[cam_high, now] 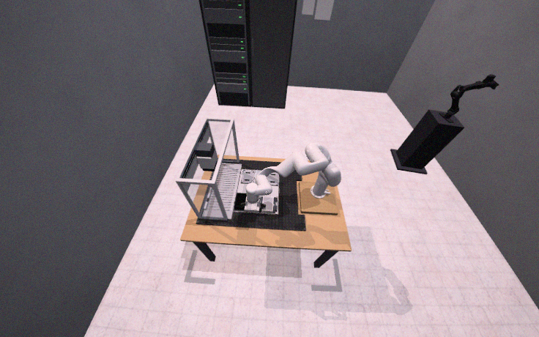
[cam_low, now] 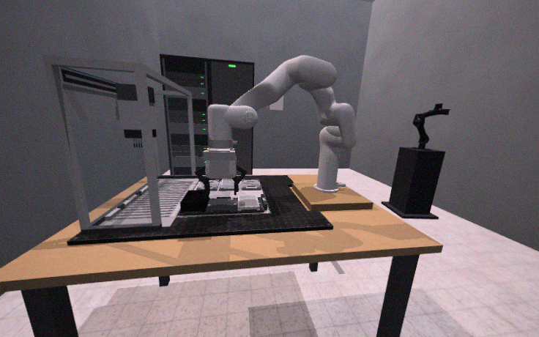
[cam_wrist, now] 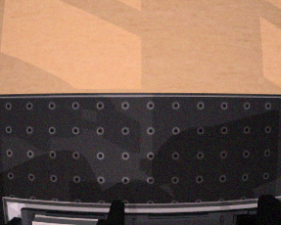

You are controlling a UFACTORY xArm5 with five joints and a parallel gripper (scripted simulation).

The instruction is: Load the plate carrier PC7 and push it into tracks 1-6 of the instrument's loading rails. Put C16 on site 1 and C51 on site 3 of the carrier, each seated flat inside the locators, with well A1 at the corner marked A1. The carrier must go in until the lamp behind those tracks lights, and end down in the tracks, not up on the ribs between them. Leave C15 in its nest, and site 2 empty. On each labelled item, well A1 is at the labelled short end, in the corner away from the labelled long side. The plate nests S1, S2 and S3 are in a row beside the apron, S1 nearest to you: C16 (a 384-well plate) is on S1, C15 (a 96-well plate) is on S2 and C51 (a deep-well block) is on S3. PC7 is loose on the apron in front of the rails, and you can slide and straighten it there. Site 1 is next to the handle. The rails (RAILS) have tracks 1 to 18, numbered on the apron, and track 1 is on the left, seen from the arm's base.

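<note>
My hand is 1 cm short of the grey plate carrier PC7, 10 cm to the left of it and 9 cm above it. Round my hand: post: 19 cm ahead, 7 cm to the left, 14 cm above; then 96-well plate C15: 4 cm ahead, 36 cm to the right, 9 cm below.
</note>
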